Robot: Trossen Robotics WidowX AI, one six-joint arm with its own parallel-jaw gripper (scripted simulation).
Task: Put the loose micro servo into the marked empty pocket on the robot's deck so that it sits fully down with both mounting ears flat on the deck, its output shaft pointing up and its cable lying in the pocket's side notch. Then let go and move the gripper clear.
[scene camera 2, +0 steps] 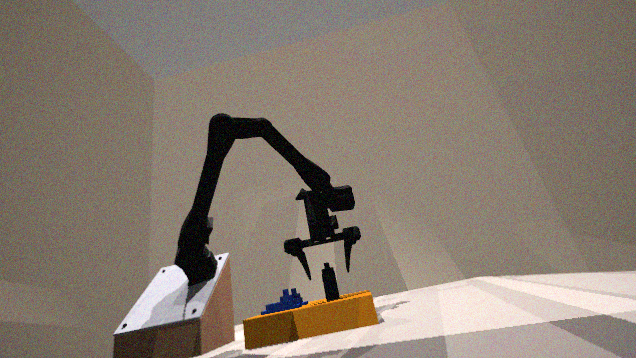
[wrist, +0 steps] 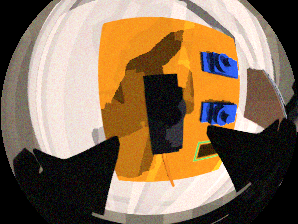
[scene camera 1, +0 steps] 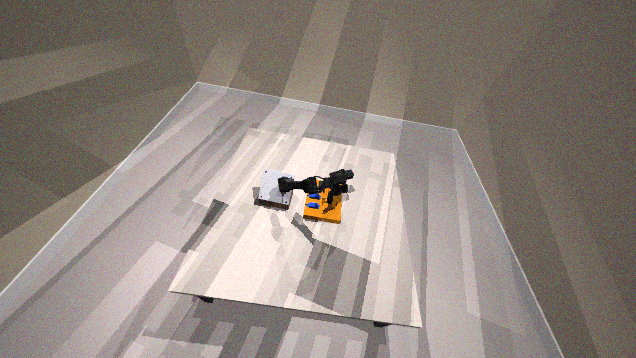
Path:
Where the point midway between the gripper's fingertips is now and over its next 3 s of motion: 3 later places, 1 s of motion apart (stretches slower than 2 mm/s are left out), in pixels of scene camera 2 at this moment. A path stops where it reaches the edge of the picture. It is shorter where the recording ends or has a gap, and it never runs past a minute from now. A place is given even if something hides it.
My gripper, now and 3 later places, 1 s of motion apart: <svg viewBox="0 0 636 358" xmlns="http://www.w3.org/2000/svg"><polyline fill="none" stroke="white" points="329,276 323,266 327,267 300,273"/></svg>

